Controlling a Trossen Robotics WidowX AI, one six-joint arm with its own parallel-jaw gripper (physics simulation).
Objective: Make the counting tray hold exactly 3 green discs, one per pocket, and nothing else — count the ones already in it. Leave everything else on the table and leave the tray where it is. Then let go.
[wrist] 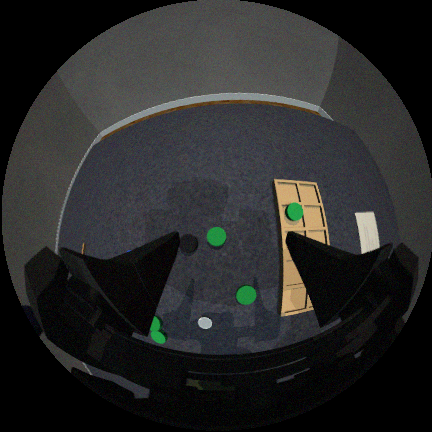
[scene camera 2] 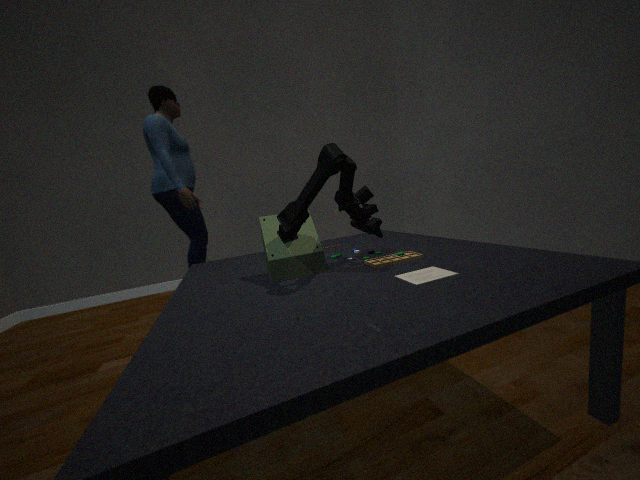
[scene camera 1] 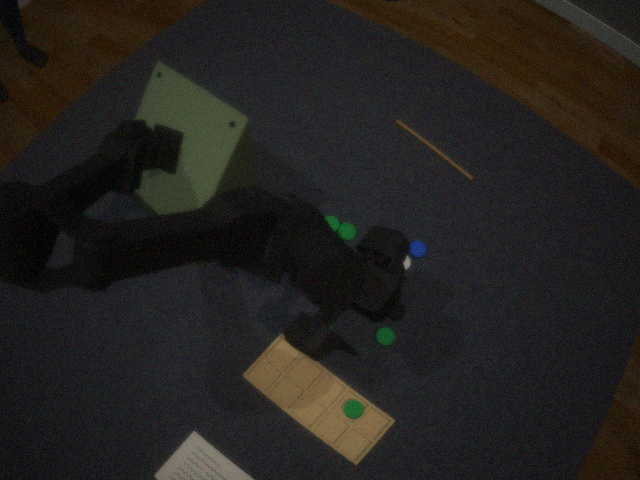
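Observation:
The light wooden tray (scene camera 1: 268,366) (scene camera 2: 379,260) (wrist: 287,192) has two rows of pockets. One green disc (scene camera 1: 353,409) (scene camera 2: 400,253) (wrist: 294,211) sits in it, in the second pocket from one end. A loose green disc (scene camera 1: 385,336) (wrist: 216,236) lies beside the tray, below the gap between the fingers. Another green disc (wrist: 246,295) lies nearer the palm in the wrist view, mostly hidden by the arm in scene camera 1. Two more green discs (scene camera 1: 347,230) (wrist: 158,337) lie touching, farther off. My gripper (scene camera 1: 378,333) (scene camera 2: 380,234) (wrist: 234,237) is open and empty, above the table.
A black disc (wrist: 188,243) lies near the left fingertip. A blue disc (scene camera 1: 417,249), a white disc (scene camera 1: 407,262) and another white disc (wrist: 205,322) lie loose. A thin stick (scene camera 1: 434,149), a paper sheet (scene camera 1: 204,459) (scene camera 2: 426,274) and a pale green slanted block (scene camera 1: 191,108) (scene camera 2: 289,232) are on the table.

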